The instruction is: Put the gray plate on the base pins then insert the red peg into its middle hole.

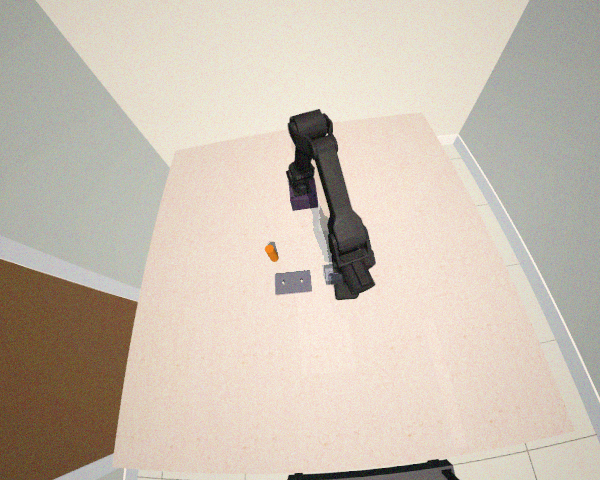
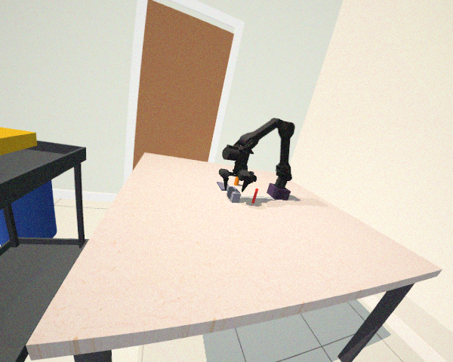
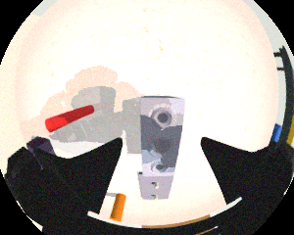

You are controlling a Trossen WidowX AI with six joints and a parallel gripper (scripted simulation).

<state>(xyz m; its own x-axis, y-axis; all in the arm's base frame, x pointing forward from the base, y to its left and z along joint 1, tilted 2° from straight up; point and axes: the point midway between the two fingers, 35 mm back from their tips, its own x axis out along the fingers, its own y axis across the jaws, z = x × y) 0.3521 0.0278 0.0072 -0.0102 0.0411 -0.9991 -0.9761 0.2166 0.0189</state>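
My gripper tip is 1 cm above the gray plate. The rest, counted from my gripper tip: red peg: 10 cm behind, 5 cm to the left; then orange cylinder: 19 cm to the right, 14 cm behind; then gray base: 15 cm to the right, 4 cm below, 3 cm behind.
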